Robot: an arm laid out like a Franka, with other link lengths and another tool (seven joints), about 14 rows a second.
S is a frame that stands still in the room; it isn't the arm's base.
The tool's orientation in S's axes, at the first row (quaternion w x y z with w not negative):
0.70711 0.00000 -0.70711 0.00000
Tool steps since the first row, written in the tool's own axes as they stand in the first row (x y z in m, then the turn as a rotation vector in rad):
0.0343 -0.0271 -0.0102 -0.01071 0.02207 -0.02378
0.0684 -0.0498 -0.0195 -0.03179 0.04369 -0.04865
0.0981 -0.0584 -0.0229 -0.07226 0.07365 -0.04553
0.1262 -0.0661 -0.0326 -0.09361 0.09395 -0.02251
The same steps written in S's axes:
0.0102 -0.0271 0.0343 0.02378 0.02207 -0.01071
0.0195 -0.0498 0.0684 0.04865 0.04369 -0.03179
0.0229 -0.0584 0.0981 0.04553 0.07365 -0.07226
0.0326 -0.0661 0.1262 0.02251 0.09395 -0.09361

